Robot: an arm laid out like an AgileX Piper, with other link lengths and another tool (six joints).
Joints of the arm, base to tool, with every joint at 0 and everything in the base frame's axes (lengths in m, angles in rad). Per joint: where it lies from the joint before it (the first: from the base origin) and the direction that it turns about. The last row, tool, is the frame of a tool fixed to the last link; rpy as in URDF.
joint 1: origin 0 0 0.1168 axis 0 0 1
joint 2: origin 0 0 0 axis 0 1 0
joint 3: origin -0.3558 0 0.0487 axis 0 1 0
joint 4: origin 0.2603 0 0.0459 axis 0.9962 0 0.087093
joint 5: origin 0 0 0 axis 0 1 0
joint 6: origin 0.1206 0 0.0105 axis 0.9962 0 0.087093
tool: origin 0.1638 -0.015 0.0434 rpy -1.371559 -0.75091 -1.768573
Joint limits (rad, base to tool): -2.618..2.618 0..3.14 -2.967..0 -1.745..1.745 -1.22..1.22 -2.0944..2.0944
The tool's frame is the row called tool.
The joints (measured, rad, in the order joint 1, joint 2, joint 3, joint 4, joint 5, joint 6), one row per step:
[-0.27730 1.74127 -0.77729 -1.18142 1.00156 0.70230]
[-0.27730 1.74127 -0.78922 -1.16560 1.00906 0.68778]
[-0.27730 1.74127 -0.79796 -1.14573 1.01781 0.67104]
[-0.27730 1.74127 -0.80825 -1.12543 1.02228 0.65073]
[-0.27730 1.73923 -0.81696 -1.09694 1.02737 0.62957]
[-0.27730 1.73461 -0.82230 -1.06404 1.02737 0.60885]
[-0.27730 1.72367 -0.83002 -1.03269 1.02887 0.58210]
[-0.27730 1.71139 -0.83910 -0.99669 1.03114 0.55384]
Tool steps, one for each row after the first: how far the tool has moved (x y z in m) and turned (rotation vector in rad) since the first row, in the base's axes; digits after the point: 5 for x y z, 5 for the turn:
[0.00015 0.00012 0.00129 0.00401 0.00123 -0.00755]
[-0.00163 0.00102 0.00127 0.01137 0.00723 -0.01739]
[-0.00180 0.00236 0.00084 0.02182 0.01189 -0.02251]
[-0.00370 0.00493 -0.00047 0.03767 0.01547 -0.03319]
[-0.00591 0.00897 -0.00304 0.05964 0.01532 -0.04375]
[-0.00704 0.01271 -0.00259 0.07894 0.01212 -0.04933]
[-0.00819 0.01715 -0.00204 0.10114 0.00653 -0.05669]

